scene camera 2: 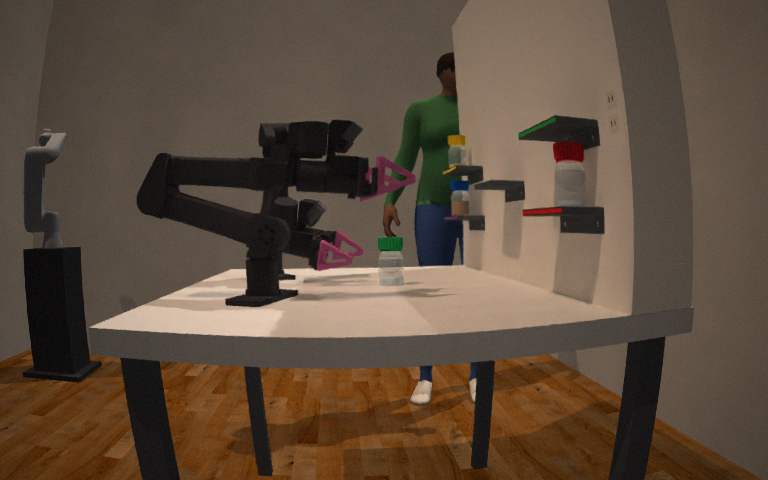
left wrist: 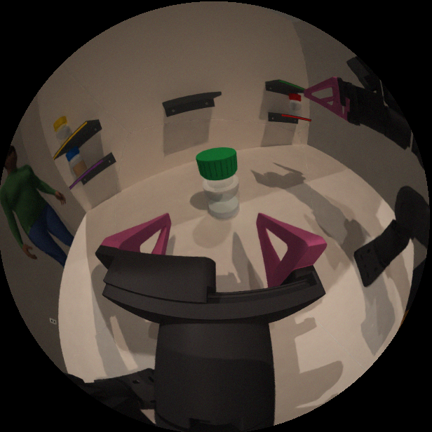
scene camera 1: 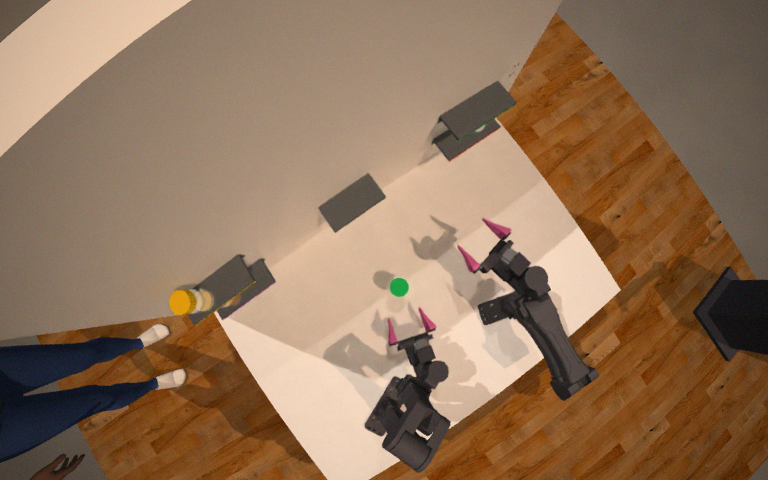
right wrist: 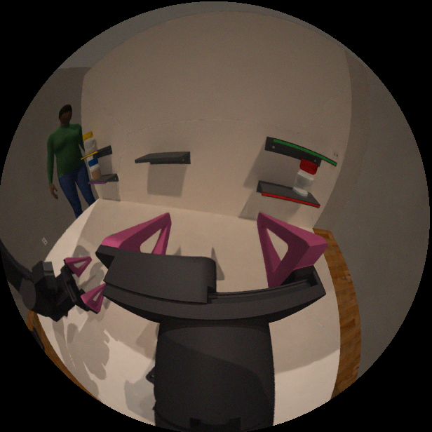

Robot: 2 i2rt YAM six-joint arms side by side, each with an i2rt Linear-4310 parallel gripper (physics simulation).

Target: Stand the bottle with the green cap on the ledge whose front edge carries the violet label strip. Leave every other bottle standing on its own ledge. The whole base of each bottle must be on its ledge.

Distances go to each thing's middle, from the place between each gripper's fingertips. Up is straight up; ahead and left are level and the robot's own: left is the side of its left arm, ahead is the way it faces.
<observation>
The green-capped bottle [scene camera 2: 390,262] is 1 cm ahead of my right hand, 23 cm to the left of it and 16 cm below it. The rest, counted from my right hand: bare ledge [scene camera 1: 362,195]: 25 cm ahead, 19 cm to the left, 1 cm above; then green-strip ledge [scene camera 1: 475,111]: 22 cm ahead, 21 cm to the right, 8 cm above; then red-strip ledge [scene camera 1: 450,147]: 22 cm ahead, 21 cm to the right, 6 cm below.
My left gripper is now 7 cm short of the green-capped bottle, 4 cm to the left of it and 1 cm above it. The rest, counted from my left hand: violet-strip ledge [scene camera 1: 263,277]: 35 cm ahead, 32 cm to the left, 9 cm above; then bare ledge: 31 cm ahead, 16 cm above, 8 cm to the right; then yellow-strip ledge [scene camera 1: 230,279]: 35 cm ahead, 32 cm to the left, 23 cm above.
</observation>
